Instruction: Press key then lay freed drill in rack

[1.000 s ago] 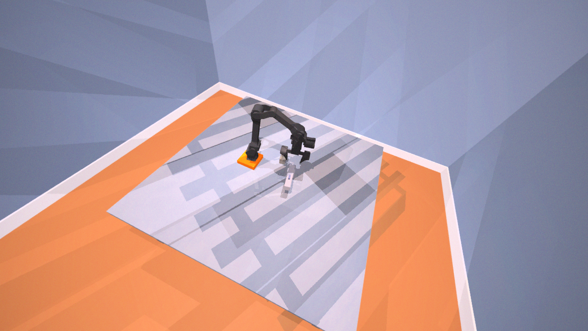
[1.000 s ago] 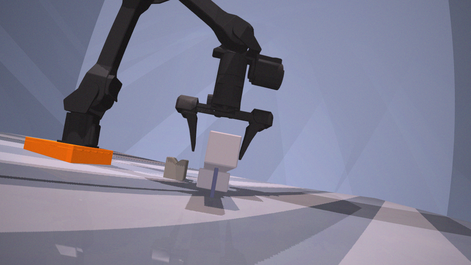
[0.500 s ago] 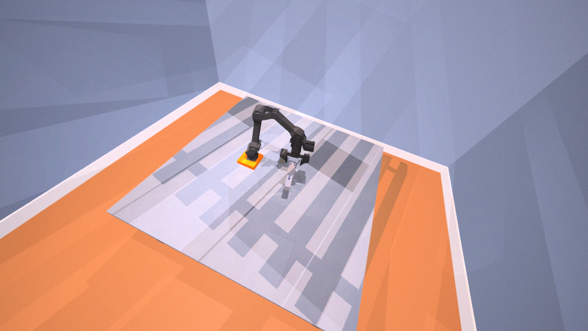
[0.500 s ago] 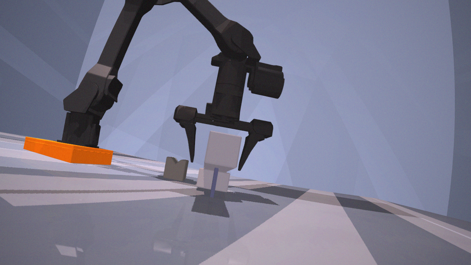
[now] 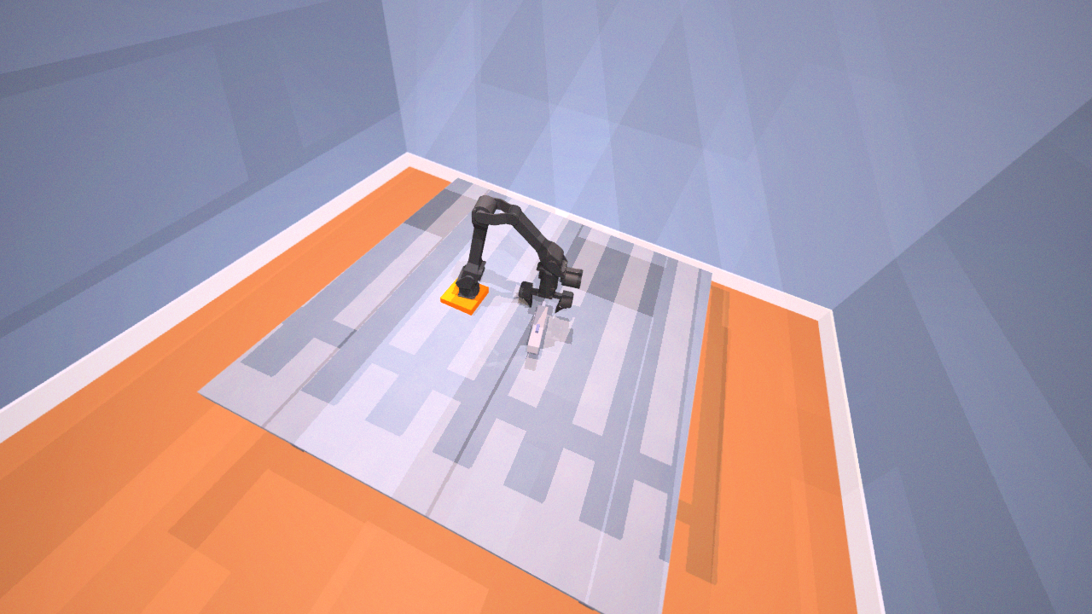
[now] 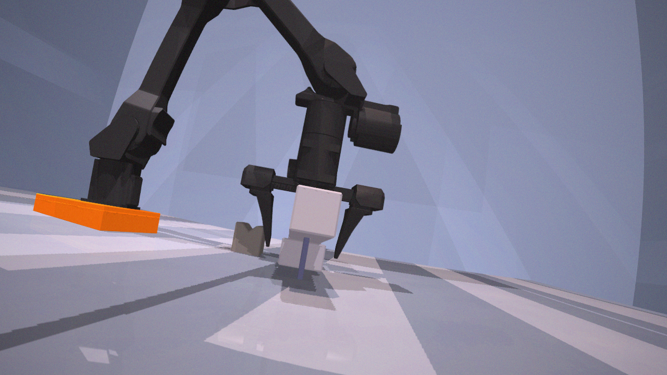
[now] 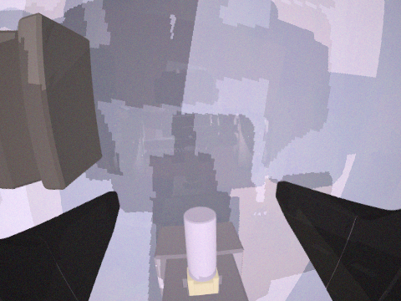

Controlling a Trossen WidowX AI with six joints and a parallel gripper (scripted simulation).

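The drill is 50 mm to the right of my gripper tip and 30 mm above it. Also, from my gripper tip: v-notched rack (80 mm behind, 50 mm to the left); thin blue key (140 mm to the right, 40 mm above); housing (110 mm to the right, 30 mm above).
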